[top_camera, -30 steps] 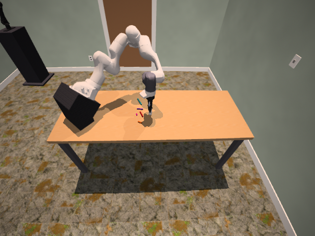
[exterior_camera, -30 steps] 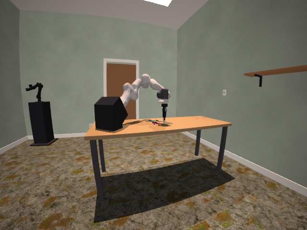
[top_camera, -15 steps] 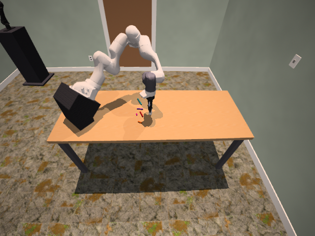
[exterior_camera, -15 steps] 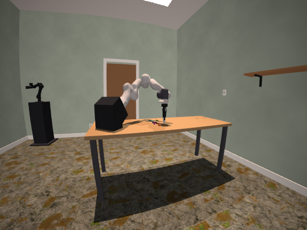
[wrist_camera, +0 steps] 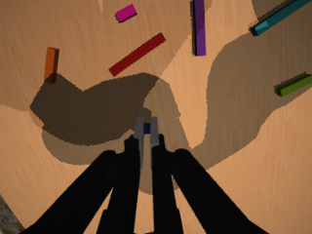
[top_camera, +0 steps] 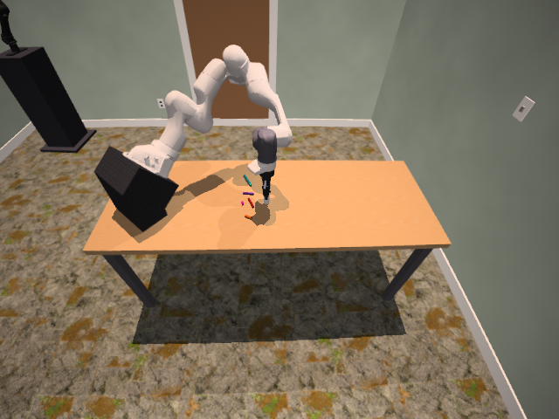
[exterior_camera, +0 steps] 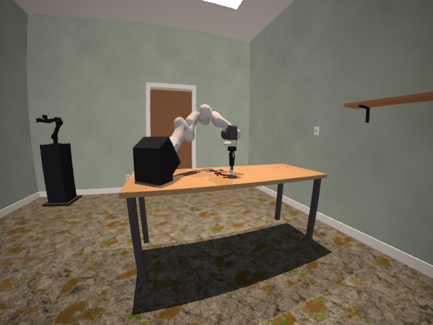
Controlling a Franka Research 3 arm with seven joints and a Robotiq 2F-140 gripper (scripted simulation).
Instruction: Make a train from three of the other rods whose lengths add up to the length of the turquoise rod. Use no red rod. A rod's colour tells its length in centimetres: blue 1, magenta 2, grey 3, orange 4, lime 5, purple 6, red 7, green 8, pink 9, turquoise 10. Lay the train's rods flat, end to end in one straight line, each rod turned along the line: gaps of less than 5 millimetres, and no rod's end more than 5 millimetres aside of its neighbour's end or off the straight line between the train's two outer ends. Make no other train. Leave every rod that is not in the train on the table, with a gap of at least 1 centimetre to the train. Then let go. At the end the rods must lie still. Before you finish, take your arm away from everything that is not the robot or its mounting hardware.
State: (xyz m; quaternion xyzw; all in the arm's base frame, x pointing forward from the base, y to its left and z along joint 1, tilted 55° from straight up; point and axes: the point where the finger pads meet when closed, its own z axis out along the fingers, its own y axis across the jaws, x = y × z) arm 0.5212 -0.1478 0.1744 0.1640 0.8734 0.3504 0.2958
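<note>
My hand is 30 mm above the blue rod. Also, from my hand: magenta rod: 130 mm behind, 40 mm below, 10 mm to the right; then purple rod: 110 mm behind, 70 mm to the left, 40 mm below; then red rod: 80 mm behind, 40 mm below.
</note>
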